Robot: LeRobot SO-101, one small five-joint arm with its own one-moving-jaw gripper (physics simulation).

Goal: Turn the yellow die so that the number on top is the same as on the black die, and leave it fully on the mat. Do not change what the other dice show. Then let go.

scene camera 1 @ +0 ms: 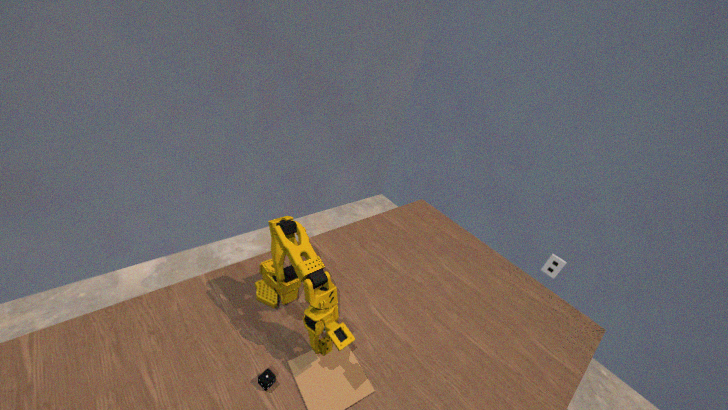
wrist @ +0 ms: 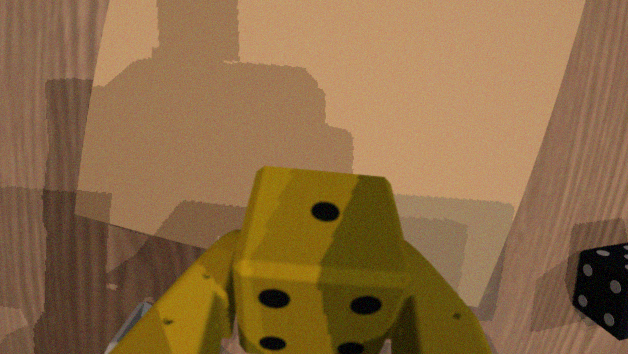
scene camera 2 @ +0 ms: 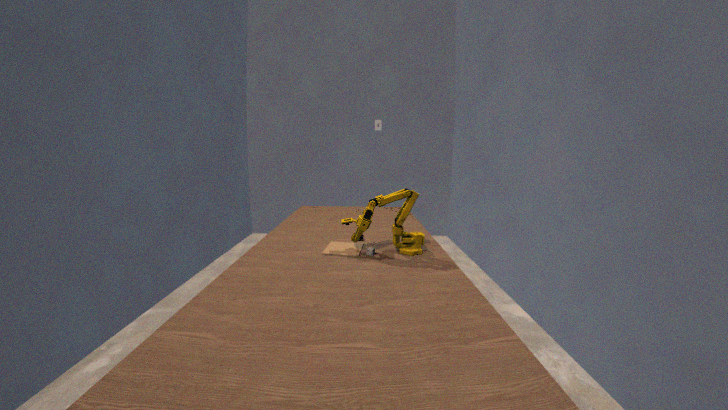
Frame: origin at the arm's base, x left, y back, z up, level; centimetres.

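Seen in the pictures: end effector, tool point: (scene camera 1: 327, 344) (wrist: 253, 252) (scene camera 2: 355, 240); arm's base, origin of the base link: (scene camera 1: 280, 296) (scene camera 2: 404, 250).
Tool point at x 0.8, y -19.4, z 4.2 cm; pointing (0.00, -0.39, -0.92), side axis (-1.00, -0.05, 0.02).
Note:
Offsets run from my tool point to a thing's middle. Level surfaces: height alone.
The yellow die @(dx -1.2, dy -0.3, dz +0.8 cm) (wrist: 295, 227) is pressed between both jaws in the wrist view. Its far face shows one pip; the face nearer the camera shows several pips, its lower part cut off. My gripper (wrist: 320, 252) (scene camera 1: 321, 350) (scene camera 2: 358, 239) is shut on it, raised above the table at the mat's edge nearest the base. The tan mat @(dx -1.8, dy -4.8, dz -4.0 cm) (scene camera 1: 328, 383) (scene camera 2: 337, 248) (wrist: 450, 100) lies flat beyond and beneath. The black die @(dx -13.3, dy +1.6, dz -3.0 cm) (scene camera 1: 266, 379) (wrist: 600, 295) stands on the table beside the mat; its top appears to show one pip in scene camera 1.
A grey-white die @(dx +3.3, dy +5.8, dz -3.0 cm) (scene camera 2: 370, 251) stands on the table between the mat and the arm's base; a bit of it shows behind the left jaw in the wrist view (wrist: 131, 320). The arm hides it in scene camera 1. The wooden table @(dz -4.2 cm) (scene camera 1: 433, 285) (scene camera 2: 356, 315) extends around them.

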